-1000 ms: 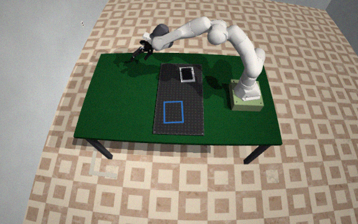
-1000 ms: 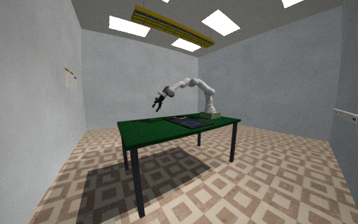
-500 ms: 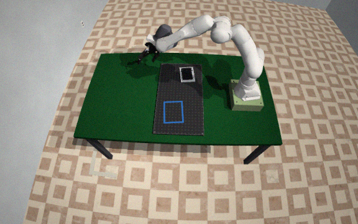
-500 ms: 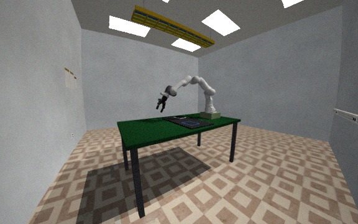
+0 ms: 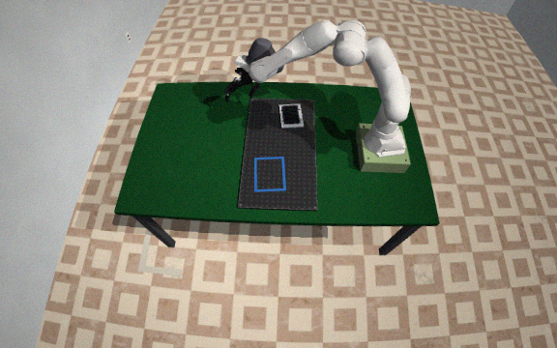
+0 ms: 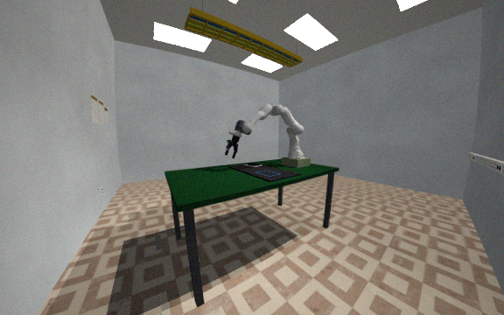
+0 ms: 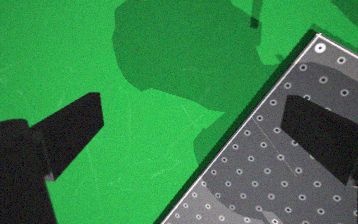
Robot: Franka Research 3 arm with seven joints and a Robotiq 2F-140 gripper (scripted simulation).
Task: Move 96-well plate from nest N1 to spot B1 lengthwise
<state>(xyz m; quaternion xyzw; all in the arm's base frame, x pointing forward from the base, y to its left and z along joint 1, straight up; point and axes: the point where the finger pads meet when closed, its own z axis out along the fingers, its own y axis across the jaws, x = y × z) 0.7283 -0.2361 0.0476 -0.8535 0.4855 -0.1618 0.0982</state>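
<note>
My gripper is now 280 mm past the dark 96-well plate, 110 mm above it and 20 mm to the right of it. The rest, counted from my hand: plate nest 280 mm behind, 120 mm below, 20 mm to the left.
</note>
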